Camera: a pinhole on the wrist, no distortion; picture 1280 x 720 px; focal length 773.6 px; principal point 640.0 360.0 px. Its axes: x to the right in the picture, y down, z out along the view. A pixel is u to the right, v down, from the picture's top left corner.
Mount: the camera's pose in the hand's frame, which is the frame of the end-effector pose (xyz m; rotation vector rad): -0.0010 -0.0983 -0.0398 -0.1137 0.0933 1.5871
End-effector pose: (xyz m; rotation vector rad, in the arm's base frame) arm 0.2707 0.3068 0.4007 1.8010 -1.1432 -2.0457
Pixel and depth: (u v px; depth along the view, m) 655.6 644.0 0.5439
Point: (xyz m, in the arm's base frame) -0.1210 0.6520 0.5309
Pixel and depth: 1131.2 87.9 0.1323
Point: 0.1858 0.3133 0.3679
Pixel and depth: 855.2 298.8 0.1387
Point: 0.1988 0.3698 0.3652
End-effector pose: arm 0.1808 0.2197 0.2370 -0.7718 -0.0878 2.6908
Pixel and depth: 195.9 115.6 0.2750
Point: 0.0459 0.4611 0.4435
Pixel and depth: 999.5 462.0 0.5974
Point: -0.0926 -0.0330 0.6838
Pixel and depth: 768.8 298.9 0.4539
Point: -0.0622 0.2078 0.5586
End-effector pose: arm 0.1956 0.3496 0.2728 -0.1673 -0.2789 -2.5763
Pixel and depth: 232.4 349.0 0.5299
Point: 0.0640 0.7230 0.7303
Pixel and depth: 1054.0 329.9 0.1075
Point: 0.1845 0.3856 0.3260
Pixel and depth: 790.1 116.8 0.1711
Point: 0.1393 0.3888 0.3970
